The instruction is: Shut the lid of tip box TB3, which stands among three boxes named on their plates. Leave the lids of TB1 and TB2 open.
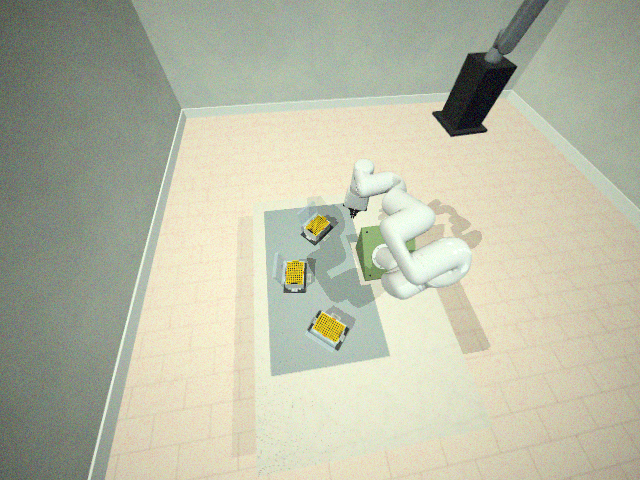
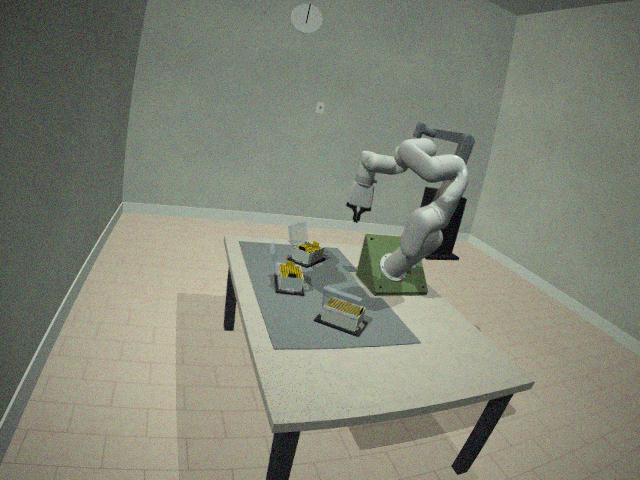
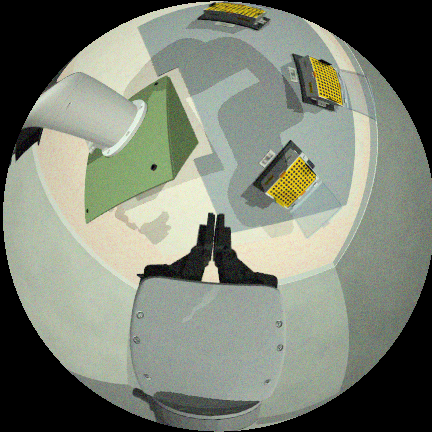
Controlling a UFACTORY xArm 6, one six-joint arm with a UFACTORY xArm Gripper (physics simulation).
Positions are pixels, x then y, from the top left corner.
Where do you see a tip box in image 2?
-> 300,257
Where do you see a grey-blue mat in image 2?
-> At 289,319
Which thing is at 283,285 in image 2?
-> A tip box.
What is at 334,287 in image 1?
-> A grey-blue mat.
